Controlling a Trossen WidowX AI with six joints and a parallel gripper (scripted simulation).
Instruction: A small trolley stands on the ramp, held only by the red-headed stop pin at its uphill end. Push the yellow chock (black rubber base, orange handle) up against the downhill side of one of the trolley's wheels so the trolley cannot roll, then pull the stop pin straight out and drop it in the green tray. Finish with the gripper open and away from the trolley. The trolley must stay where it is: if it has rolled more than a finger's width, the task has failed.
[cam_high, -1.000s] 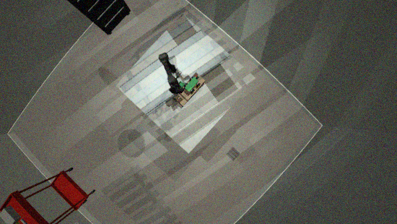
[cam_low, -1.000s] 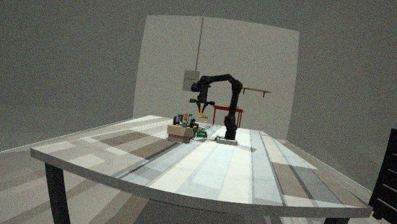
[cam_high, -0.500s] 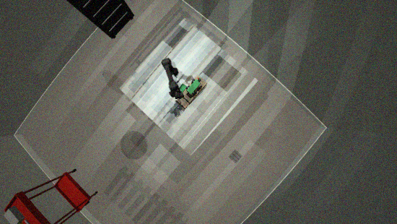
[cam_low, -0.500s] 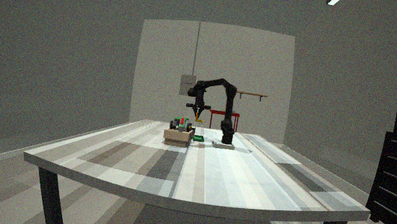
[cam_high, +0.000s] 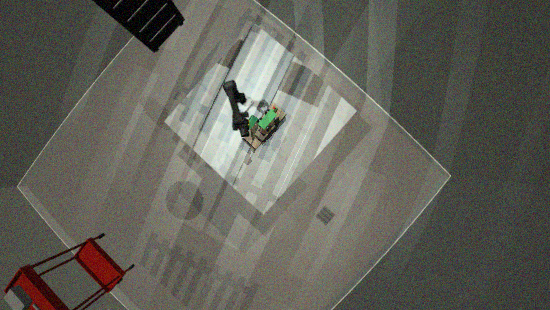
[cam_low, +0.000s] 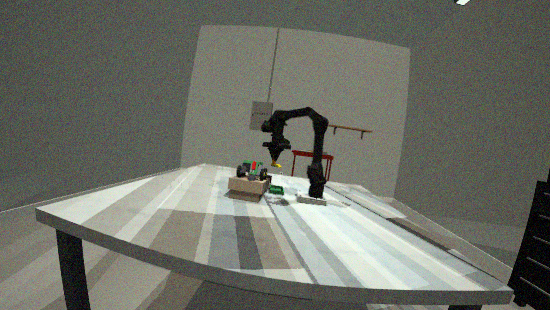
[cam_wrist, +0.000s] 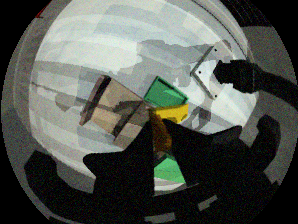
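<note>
The yellow chock is 20 mm to the left of my gripper tip, 10 mm below it and 10 mm behind it. The rest, counted from my gripper tip: green trolley (150 mm to the left, 100 mm ahead, 40 mm below); green tray (160 mm below, 60 mm to the left, 30 mm behind); tan ramp (150 mm to the left, 110 mm below, 100 mm ahead).
</note>
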